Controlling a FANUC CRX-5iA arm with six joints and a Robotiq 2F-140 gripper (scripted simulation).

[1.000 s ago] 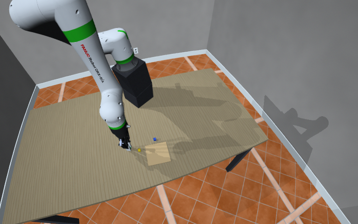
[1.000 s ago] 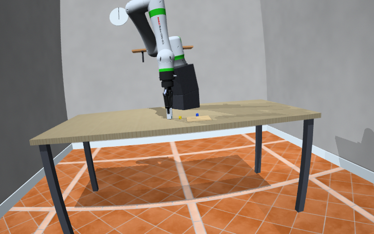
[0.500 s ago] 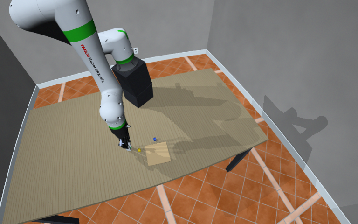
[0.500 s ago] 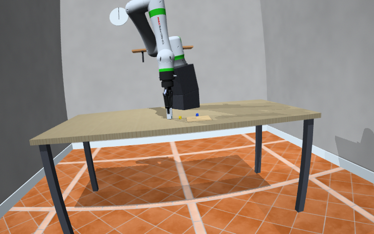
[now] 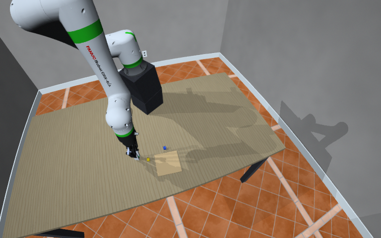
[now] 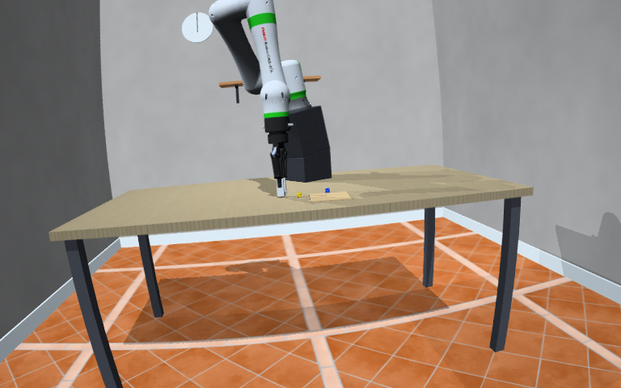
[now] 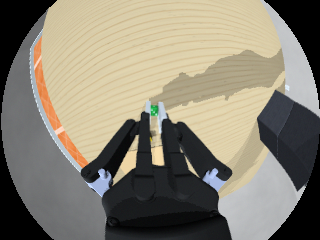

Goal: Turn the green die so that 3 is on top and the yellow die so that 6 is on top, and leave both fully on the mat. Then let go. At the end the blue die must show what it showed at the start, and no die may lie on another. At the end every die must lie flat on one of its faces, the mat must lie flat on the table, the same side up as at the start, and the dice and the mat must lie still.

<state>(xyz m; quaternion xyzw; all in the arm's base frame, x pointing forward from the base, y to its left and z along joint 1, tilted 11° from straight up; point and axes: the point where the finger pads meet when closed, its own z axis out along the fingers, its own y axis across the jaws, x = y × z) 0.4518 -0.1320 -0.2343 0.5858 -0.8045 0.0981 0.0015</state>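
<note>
Right now my hand is 170 mm to the right of the tan mat, 80 mm short of it and 40 mm above it. Round my hand: blue die 170 mm to the left, 30 mm below, 20 mm behind; then green die 30 mm below; then yellow die 60 mm to the left, 30 mm below, 30 mm ahead.
</note>
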